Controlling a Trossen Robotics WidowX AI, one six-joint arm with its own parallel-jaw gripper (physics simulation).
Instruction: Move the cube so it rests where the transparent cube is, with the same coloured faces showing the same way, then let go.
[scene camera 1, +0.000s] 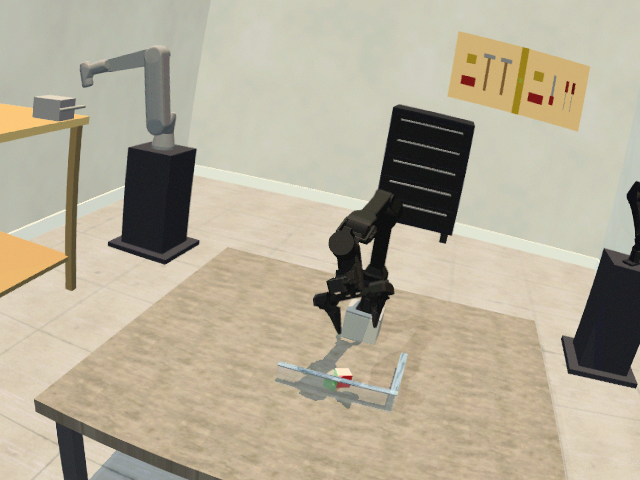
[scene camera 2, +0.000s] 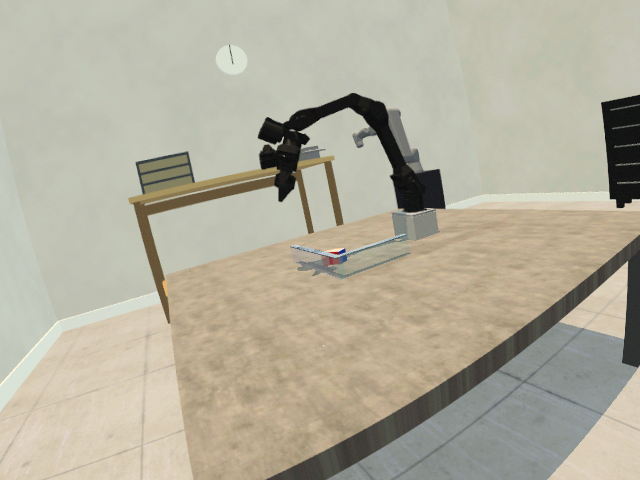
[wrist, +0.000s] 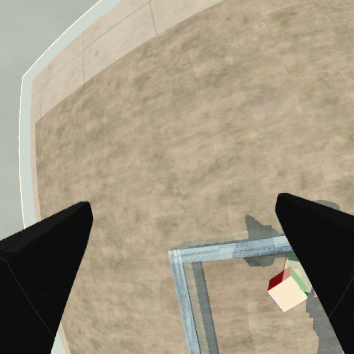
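Seen in the pictures: gripper, fingertip midpoint: (scene camera 1: 356, 330) (scene camera 2: 280, 193) (wrist: 185, 206); arm's base, link origin: (scene camera 1: 367, 308) (scene camera 2: 414, 210).
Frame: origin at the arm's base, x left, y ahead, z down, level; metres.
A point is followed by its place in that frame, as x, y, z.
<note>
A small solid cube (scene camera 1: 343, 372) {0.019, 0.337, 0.050} (scene camera 2: 341, 256) (wrist: 287, 295) {0.018, 0.332, 0.050} sits on the table inside the corner of a low see-through wall. It shows a whitish top with red and green sides in the wrist view, and blue and red sides in scene camera 2. The transparent cube (scene camera 1: 329, 382) (scene camera 2: 327, 260) {0.131, 0.414, 0.043} (wrist: 300, 269) is a pale shape right against or overlapping it; the exact gap cannot be told. In the wrist view the right finger partly hides it. My gripper (scene camera 1: 357, 328) {0.049, 0.476, -0.154} (scene camera 2: 281, 199) {0.049, 0.476, -0.154} (wrist: 185, 206) {0.049, 0.476, -0.154} is open and empty, high above the table, with the cubes low at the right in the wrist view.
The L-shaped see-through wall with pale blue top rails (scene camera 1: 367, 386) {0.099, 0.407, 0.029} (scene camera 2: 373, 245) {0.172, 0.291, 0.030} (wrist: 225, 249) {0.090, 0.409, 0.030} stands along two sides of the cubes. The arm's grey base block (scene camera 1: 359, 326) {-0.004, 0.059, 0.039} (scene camera 2: 422, 225) {0.053, 0.018, 0.047} stands on the table (scene camera 1: 180, 330) {-0.483, 0.325, 0.089} (scene camera 2: 289, 330) {0.367, 0.615, 0.090} (wrist: 165, 130) {0.184, 0.615, 0.090} behind them.
</note>
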